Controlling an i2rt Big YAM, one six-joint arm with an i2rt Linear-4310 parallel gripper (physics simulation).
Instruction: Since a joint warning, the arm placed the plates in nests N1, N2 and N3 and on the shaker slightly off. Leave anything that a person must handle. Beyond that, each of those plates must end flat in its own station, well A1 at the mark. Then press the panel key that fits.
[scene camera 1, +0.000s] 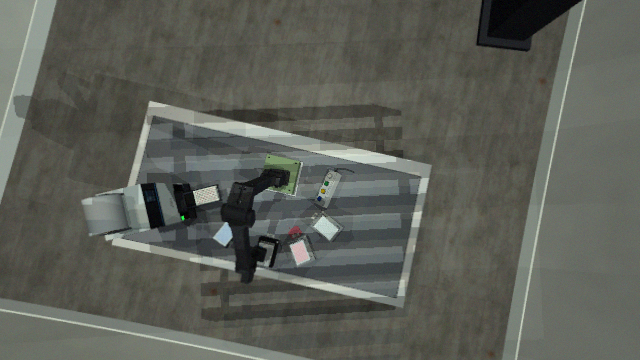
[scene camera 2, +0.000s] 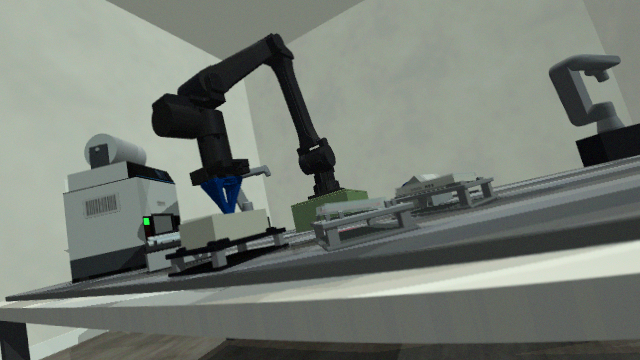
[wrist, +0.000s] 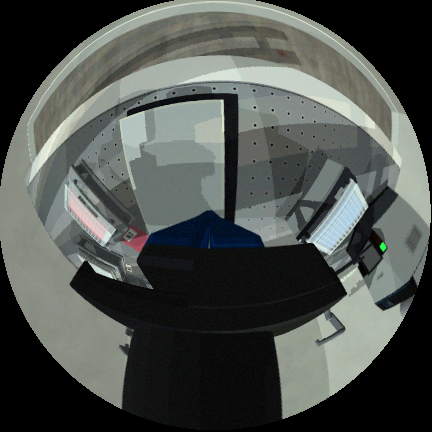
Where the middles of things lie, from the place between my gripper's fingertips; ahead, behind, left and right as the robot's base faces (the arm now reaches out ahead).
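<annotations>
The white plate in black frame (scene camera 2: 196, 234) is 2 cm below my hand, 2 cm to the left of it and 4 cm ahead of it. Going by their middles, the white plate in black frame is the nearest to my hand of the things named here. I also see the pale blue plate (wrist: 350, 205), 22 cm to the right of my hand, 5 cm behind it and 1 cm below it.
</annotations>
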